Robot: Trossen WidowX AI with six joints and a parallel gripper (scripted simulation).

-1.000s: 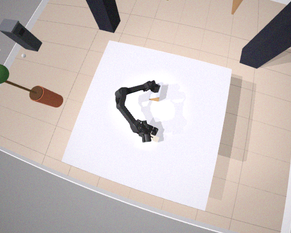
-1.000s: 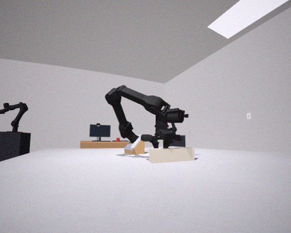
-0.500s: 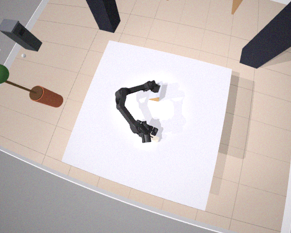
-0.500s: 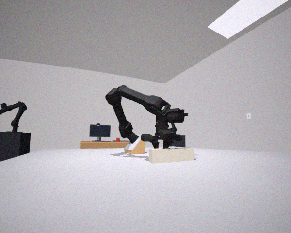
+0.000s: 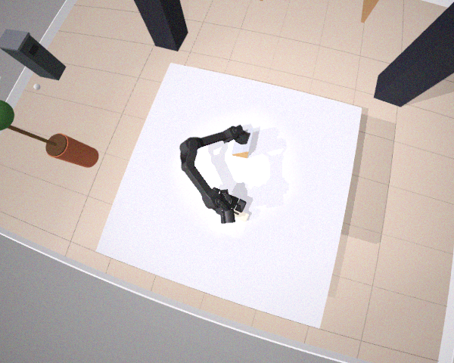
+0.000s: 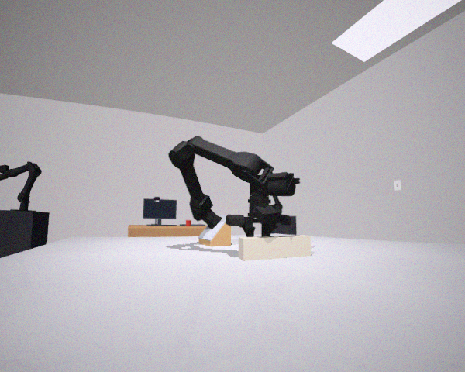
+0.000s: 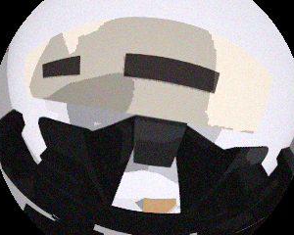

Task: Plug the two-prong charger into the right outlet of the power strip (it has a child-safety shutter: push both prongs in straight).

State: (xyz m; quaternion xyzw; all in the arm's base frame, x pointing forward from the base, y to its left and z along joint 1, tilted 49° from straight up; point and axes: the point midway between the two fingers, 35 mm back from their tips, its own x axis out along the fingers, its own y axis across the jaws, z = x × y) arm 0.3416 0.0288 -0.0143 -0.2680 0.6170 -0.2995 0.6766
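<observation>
The black two-prong charger is 20 mm ahead of my gripper tip and 10 mm above it.
</observation>
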